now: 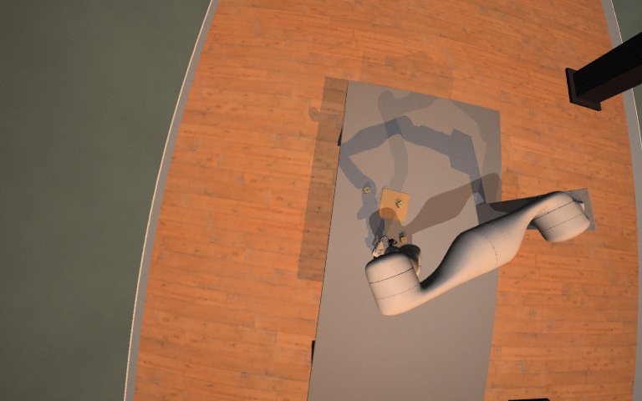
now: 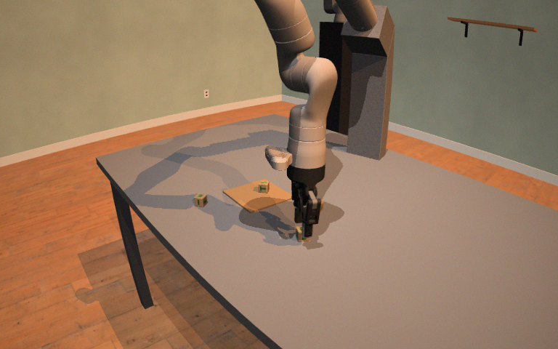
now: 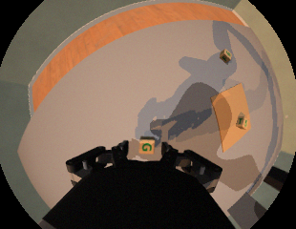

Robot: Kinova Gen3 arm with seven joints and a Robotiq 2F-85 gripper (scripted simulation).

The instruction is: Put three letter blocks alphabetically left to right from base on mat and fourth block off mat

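My hand is 6 cm past the mat, 23 cm to the left of it and 4 cm above it.
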